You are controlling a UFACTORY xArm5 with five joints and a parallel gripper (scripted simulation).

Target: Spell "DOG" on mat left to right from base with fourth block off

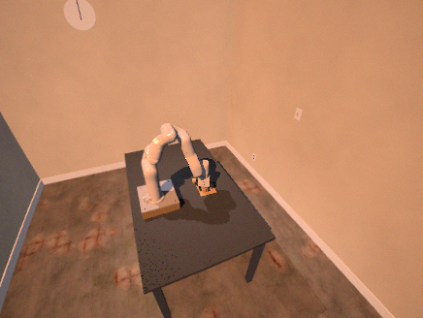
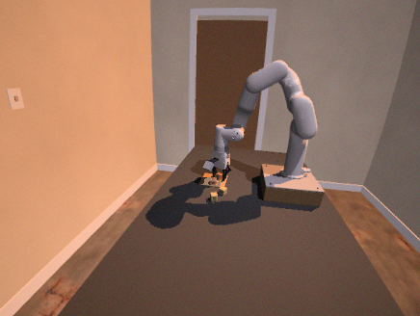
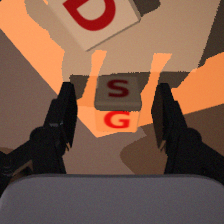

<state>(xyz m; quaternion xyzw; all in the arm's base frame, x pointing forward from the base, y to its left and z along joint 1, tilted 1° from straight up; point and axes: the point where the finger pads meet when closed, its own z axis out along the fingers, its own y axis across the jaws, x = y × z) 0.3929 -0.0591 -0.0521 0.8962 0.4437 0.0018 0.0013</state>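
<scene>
My hand is 3 cm short of the orange mat, 1 cm to the right of it and 2 cm above it.
</scene>
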